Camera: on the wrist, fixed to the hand. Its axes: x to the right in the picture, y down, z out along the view.
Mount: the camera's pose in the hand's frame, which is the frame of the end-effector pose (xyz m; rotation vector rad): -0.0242 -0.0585 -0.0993 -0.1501 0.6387 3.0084
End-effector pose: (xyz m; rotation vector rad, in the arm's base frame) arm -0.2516 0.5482 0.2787 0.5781 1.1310 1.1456
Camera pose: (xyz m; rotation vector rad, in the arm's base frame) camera -0.3181 0.4881 0.2023 -0.8436 0.2874 -1.7262
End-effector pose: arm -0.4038 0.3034 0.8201 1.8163 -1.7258 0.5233
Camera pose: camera -0.3376 0.3858 0.8720 2.0664 1.9729 -1.2315
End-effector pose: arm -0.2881 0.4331 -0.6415 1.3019 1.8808 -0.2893
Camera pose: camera -0.3836 0.4495 -0.5745 -2.3433 1.2244 -1.6792
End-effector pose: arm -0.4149 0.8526 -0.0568 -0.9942 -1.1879 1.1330
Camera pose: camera -0.3095 0.8190 -0.0163 1.6331 -1.2673 -1.1876
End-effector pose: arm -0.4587 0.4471 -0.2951 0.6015 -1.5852 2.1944
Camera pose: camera -0.4201 0.5582 -0.2891 1.6333 0.5175 -0.5045
